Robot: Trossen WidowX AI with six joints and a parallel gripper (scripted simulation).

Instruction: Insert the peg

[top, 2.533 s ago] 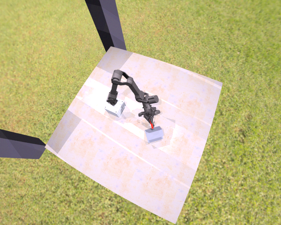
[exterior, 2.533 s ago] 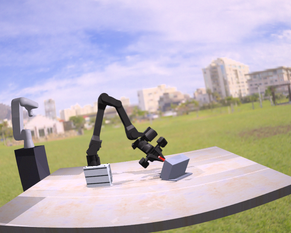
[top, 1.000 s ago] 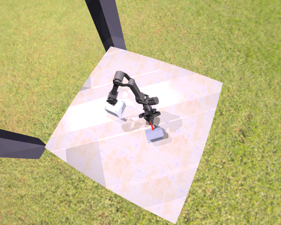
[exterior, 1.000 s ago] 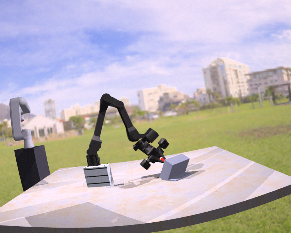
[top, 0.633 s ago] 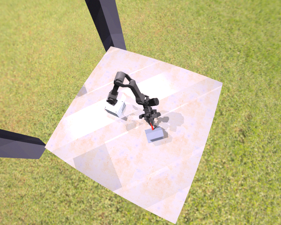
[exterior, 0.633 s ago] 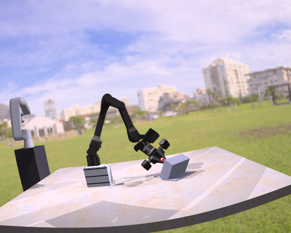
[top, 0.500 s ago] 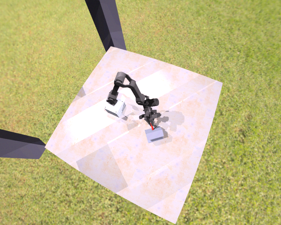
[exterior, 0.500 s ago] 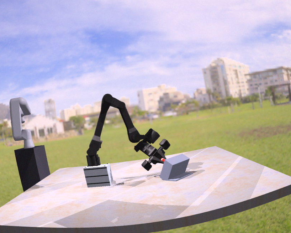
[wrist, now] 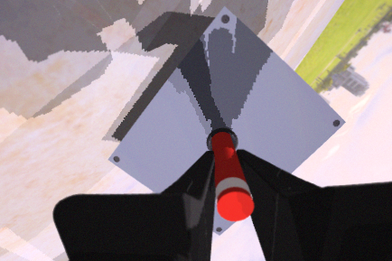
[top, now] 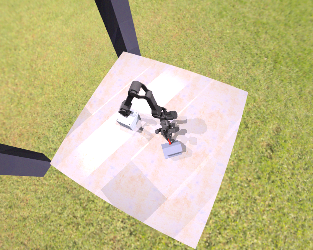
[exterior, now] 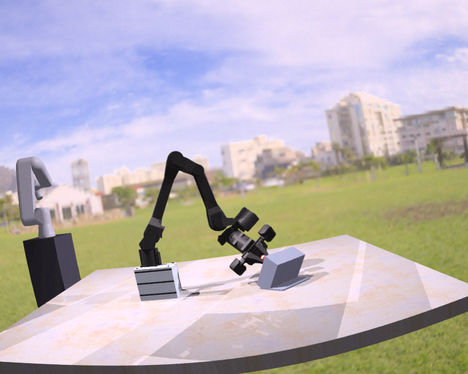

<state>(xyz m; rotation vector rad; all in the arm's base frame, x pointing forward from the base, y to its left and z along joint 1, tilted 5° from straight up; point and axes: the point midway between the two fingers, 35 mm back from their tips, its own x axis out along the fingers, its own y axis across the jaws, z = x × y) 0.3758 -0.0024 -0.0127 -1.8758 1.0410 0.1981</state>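
Now: gripper tip 3 cm to the left of the sloped grey panel, 3 cm short of it and 2 cm above it. From my gripper tip the other things lie so: round red peg: 1 cm to the left, 1 cm behind, 1 cm above.
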